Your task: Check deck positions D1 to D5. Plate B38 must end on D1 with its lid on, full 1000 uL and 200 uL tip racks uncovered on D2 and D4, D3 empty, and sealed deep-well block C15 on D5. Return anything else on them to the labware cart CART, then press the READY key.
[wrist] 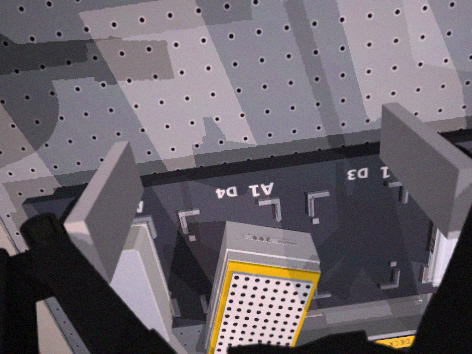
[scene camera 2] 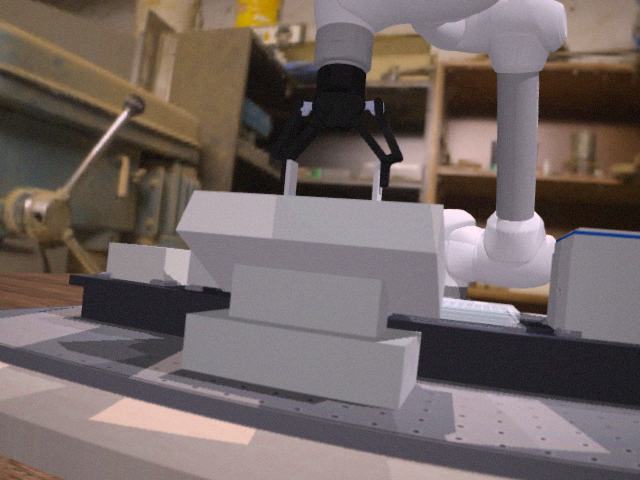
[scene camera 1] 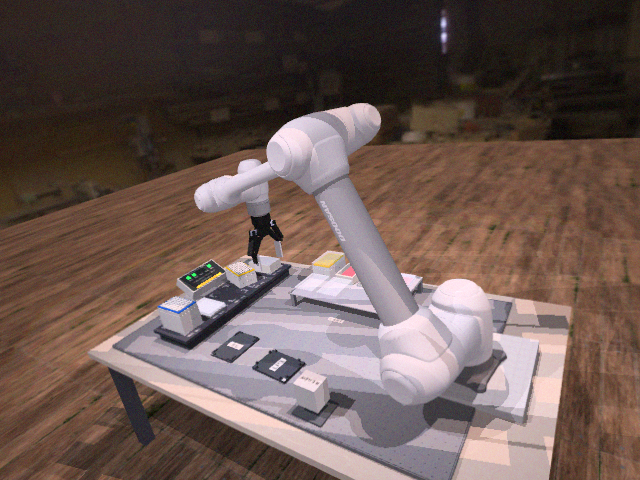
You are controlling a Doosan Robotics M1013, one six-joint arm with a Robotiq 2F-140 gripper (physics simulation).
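Frame: origin at the arm's base, x ahead, y left, z up, level; millimetres.
Where they show: gripper, between the fingertips: (wrist: 257,149) (scene camera 1: 269,263).
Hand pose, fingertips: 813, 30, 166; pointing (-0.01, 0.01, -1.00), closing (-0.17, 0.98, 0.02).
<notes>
After its pixels a point has its place, as x, y, z.
My gripper (scene camera 1: 268,256) @(813, 30, 166) (scene camera 2: 333,192) @(813, 30, 166) (wrist: 257,149) @(813, 30, 166) is open and empty above the D4 end of the dark deck (scene camera 1: 235,304) @(872, 195, 42) (scene camera 2: 522,356) @(1023, 336, 22) (wrist: 350,225) @(951, 144, 42). A yellow-rimmed, uncovered tip rack (scene camera 1: 241,273) @(964, 77, 105) (wrist: 265,310) @(996, 53, 109) stands askew, off D4's front corner brackets and shifted towards D3. A white block with a pale top (scene camera 1: 267,264) @(965, -68, 83) (scene camera 2: 136,263) @(1076, -78, 62) (wrist: 140,280) @(984, -61, 84) stands at the D5 end, partly behind a finger in the wrist view. A flat white plate (scene camera 1: 210,307) @(920, 279, 58) (scene camera 2: 478,311) @(1014, 293, 55) (wrist: 445,255) @(978, 245, 58) lies on D2. A taller blue-rimmed tip rack (scene camera 1: 178,316) @(871, 430, 119) (scene camera 2: 599,284) @(998, 393, 90) stands on D1.
The console (scene camera 1: 201,276) @(1110, 187, 107) (scene camera 2: 310,222) @(1163, 195, 114) with green lights and a yellow strip stands behind the deck. A low white stand (scene camera 1: 310,286) holds a yellow-topped box (scene camera 1: 328,262) @(659, -153, 123) and a red-topped item (scene camera 1: 348,271) @(606, -211, 66). Two black nests (scene camera 1: 235,346) @(693, 338, 1) (scene camera 1: 279,365) @(477, 321, 3) and a white box (scene camera 1: 311,391) @(230, 410, 94) are in front.
</notes>
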